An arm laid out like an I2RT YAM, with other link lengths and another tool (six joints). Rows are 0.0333 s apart.
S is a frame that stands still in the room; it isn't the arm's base.
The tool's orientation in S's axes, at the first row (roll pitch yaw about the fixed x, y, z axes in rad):
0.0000, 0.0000, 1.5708
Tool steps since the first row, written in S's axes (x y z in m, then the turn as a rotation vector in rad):
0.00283, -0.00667, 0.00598, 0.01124, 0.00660, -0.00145
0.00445, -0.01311, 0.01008, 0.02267, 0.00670, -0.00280
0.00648, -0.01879, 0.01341, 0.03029, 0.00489, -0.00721
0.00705, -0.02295, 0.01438, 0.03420, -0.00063, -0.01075
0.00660, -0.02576, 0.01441, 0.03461, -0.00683, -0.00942
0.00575, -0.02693, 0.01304, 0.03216, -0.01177, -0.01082
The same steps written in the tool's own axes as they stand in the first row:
-0.00667, -0.00283, 0.00598, 0.00660, -0.01124, -0.00145
-0.01311, -0.00445, 0.01008, 0.00670, -0.02267, -0.00280
-0.01879, -0.00648, 0.01341, 0.00489, -0.03029, -0.00721
-0.02295, -0.00705, 0.01438, -0.00063, -0.03420, -0.01075
-0.02576, -0.00660, 0.01441, -0.00683, -0.03461, -0.00942
-0.02693, -0.00575, 0.01304, -0.01177, -0.03216, -0.01082

